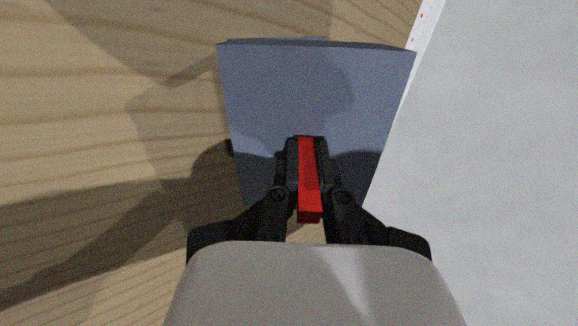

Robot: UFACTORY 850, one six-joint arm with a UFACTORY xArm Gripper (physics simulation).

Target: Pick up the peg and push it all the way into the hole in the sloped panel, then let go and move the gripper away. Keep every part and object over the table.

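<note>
My gripper (304, 154) is shut on the red peg, with one black finger on each side of it. The red peg (309, 175) is a long square bar; its near end points toward the gripper body and its far end is at the face of the blue-grey sloped panel (285, 85). The fingertips are close to the panel face, near its middle. The hole is mostly hidden behind the fingertips and the peg's far end, so how deep the peg sits in it cannot be told.
A large pale grey-white slab (500, 150) fills the right side, its near edge running along the panel's right side. The wooden table (75, 90) shows at the left, with the arm's dark shadows across it and across the panel's lower part.
</note>
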